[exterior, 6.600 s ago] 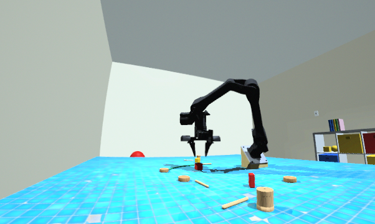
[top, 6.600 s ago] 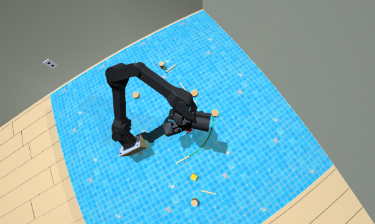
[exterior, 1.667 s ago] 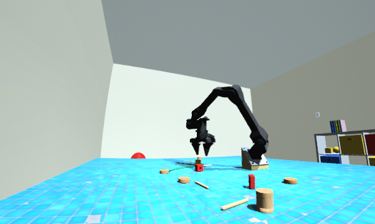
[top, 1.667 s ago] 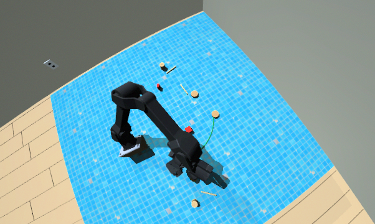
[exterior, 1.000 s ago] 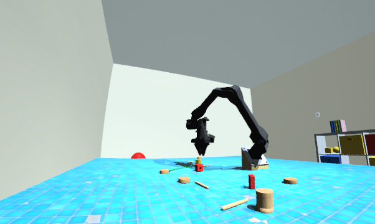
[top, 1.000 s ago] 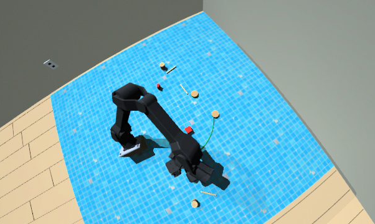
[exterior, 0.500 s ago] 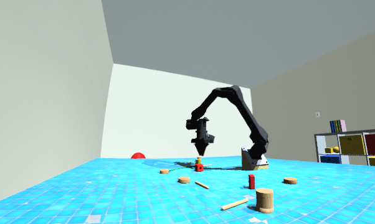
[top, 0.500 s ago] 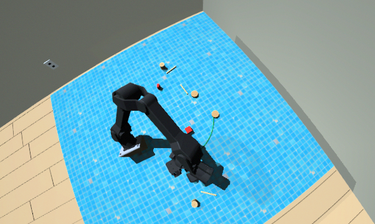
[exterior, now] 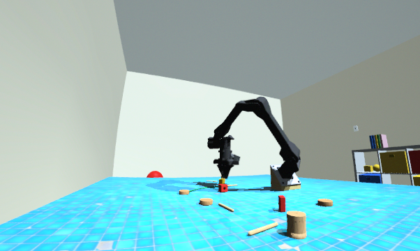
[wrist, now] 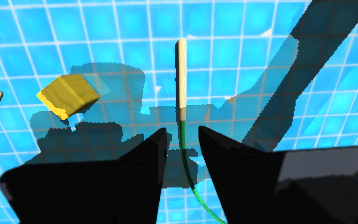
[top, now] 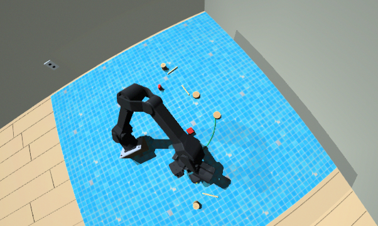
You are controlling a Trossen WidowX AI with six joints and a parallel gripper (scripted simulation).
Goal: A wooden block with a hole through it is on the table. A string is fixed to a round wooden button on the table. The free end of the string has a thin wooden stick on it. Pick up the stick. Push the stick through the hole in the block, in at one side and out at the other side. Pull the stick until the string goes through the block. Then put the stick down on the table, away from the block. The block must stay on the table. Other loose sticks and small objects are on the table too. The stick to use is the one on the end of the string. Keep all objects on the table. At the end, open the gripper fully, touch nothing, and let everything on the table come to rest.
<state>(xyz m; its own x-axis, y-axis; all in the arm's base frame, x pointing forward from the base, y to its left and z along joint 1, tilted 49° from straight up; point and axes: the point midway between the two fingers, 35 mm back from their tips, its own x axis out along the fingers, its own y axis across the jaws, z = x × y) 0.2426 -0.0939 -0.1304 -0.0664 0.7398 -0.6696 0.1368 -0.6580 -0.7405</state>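
Right now the yellow cube is 1 cm behind my gripper tip, 10 cm to the right of it and 3 cm below it. Round my gripper tip: red upright piece (1 cm behind, 43 cm to the left, 2 cm below); then wooden cylinder (5 cm ahead, 56 cm to the left, 2 cm below); then round wooden button (22 cm ahead, 16 cm to the left, 3 cm below).
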